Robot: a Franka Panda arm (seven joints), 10 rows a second.
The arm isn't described. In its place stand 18 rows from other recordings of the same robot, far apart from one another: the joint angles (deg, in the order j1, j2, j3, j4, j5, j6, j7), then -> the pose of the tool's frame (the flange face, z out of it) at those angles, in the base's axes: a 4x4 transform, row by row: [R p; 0 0 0 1], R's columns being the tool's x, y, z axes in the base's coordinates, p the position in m.
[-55.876, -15.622, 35.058, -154.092, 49.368, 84.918, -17.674] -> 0.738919 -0.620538 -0.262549 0.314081; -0.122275 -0.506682 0.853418 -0.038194; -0.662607 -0.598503 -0.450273 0.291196; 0 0 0 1
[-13.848, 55.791, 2.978, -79.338, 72.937, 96.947, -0.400] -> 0.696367 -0.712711 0.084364 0.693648; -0.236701 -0.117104 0.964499 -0.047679; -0.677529 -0.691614 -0.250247 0.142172; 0 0 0 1
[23.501, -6.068, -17.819, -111.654, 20.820, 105.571, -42.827] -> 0.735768 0.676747 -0.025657 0.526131; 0.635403 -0.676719 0.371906 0.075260; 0.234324 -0.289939 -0.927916 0.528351; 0 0 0 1
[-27.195, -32.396, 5.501, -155.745, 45.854, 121.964, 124.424] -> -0.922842 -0.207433 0.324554 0.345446; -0.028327 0.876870 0.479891 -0.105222; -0.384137 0.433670 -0.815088 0.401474; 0 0 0 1
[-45.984, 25.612, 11.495, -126.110, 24.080, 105.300, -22.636] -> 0.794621 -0.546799 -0.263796 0.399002; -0.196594 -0.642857 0.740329 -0.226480; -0.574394 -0.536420 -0.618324 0.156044; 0 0 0 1
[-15.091, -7.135, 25.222, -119.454, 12.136, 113.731, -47.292] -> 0.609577 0.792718 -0.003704 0.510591; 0.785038 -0.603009 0.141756 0.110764; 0.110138 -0.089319 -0.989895 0.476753; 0 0 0 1
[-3.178, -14.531, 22.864, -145.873, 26.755, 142.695, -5.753] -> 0.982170 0.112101 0.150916 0.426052; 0.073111 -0.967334 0.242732 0.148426; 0.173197 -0.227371 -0.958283 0.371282; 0 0 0 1
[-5.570, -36.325, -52.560, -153.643, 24.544, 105.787, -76.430] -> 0.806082 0.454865 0.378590 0.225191; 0.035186 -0.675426 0.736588 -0.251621; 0.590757 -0.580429 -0.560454 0.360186; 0 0 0 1
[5.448, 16.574, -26.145, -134.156, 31.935, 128.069, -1.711] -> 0.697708 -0.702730 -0.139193 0.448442; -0.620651 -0.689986 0.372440 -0.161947; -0.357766 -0.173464 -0.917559 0.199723; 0 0 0 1
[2.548, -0.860, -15.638, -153.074, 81.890, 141.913, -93.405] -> 0.871457 0.251709 0.420959 0.383772; -0.012547 -0.846549 0.532162 -0.092094; 0.490312 -0.469038 -0.734573 0.226391; 0 0 0 1
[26.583, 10.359, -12.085, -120.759, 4.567, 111.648, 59.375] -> 0.644717 -0.691077 -0.326732 0.510623; -0.741160 -0.669761 -0.045853 0.138499; -0.187144 0.271723 -0.944004 0.310481; 0 0 0 1
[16.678, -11.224, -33.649, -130.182, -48.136, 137.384, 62.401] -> 0.580744 -0.769538 0.265608 0.491509; -0.589180 -0.622453 -0.515189 -0.165147; 0.561786 0.142702 -0.814882 0.455867; 0 0 0 1
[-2.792, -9.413, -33.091, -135.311, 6.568, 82.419, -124.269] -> 0.168095 0.866495 -0.470033 0.316420; 0.822464 0.139571 0.551428 -0.211590; 0.543413 -0.479277 -0.689200 0.353478; 0 0 0 1
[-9.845, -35.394, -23.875, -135.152, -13.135, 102.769, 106.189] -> -0.683623 -0.729542 0.020694 0.296421; -0.729648 0.683815 0.003297 -0.246145; -0.016556 -0.012846 -0.999780 0.528713; 0 0 0 1
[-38.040, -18.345, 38.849, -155.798, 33.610, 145.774, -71.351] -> 0.701456 0.696222 0.152429 0.399521; 0.686442 -0.717500 0.118286 -0.015798; 0.191721 0.021661 -0.981210 0.312060; 0 0 0 1
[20.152, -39.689, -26.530, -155.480, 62.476, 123.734, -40.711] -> 0.922593 0.224371 0.313814 0.361088; -0.189018 -0.446214 0.874737 -0.002535; 0.336294 -0.866343 -0.369264 0.447946; 0 0 0 1
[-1.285, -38.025, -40.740, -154.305, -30.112, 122.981, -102.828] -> 0.112410 0.993233 0.029176 0.270817; 0.992719 -0.110977 -0.046821 -0.249142; -0.043266 0.034227 -0.998477 0.385381; 0 0 0 1
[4.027, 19.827, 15.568, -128.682, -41.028, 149.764, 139.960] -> 0.046246 -0.976740 0.209383 0.506075; -0.978573 -0.086398 -0.186899 0.197917; 0.200642 -0.196253 -0.959806 0.218227; 0 0 0 1
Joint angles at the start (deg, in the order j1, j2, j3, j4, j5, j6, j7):
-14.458 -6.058 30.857 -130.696 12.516 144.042 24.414
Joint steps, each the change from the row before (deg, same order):
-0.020 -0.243 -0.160 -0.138 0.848 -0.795 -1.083
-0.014 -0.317 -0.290 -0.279 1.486 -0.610 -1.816
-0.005 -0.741 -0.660 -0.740 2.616 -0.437 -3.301
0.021 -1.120 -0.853 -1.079 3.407 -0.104 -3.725
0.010 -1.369 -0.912 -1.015 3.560 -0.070 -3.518
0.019 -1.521 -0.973 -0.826 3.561 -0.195 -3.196
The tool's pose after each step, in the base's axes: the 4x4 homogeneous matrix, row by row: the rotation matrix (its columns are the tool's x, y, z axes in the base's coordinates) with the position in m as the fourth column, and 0 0 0 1 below. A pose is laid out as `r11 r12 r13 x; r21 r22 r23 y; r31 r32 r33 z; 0 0 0 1`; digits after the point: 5 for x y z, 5 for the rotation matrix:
0.92840 -0.24462 0.27970 0.50778; -0.29855 -0.93922 0.16952 0.15006; 0.22123 -0.24089 -0.94500 0.42502; 0 0 0 1
0.93357 -0.23655 0.26924 0.50621; -0.29015 -0.93983 0.18036 0.14694; 0.21038 -0.24650 -0.94603 0.42412; 0 0 0 1
0.93931 -0.22167 0.26182 0.50332; -0.27729 -0.93996 0.19898 0.14002; 0.20199 -0.25951 -0.94438 0.42332; 0 0 0 1
0.94182 -0.20999 0.26246 0.49928; -0.27100 -0.93631 0.22335 0.13120; 0.19884 -0.28148 -0.93874 0.42349; 0 0 0 1
0.94103 -0.20226 0.27120 0.49512; -0.27153 -0.92972 0.24878 0.12202; 0.20182 -0.30774 -0.92982 0.42627; 0 0 0 1
0.93769 -0.19771 0.28576 0.49113; -0.27782 -0.92050 0.27476 0.11293; 0.20872 -0.33702 -0.91807 0.43162; 0 0 0 1

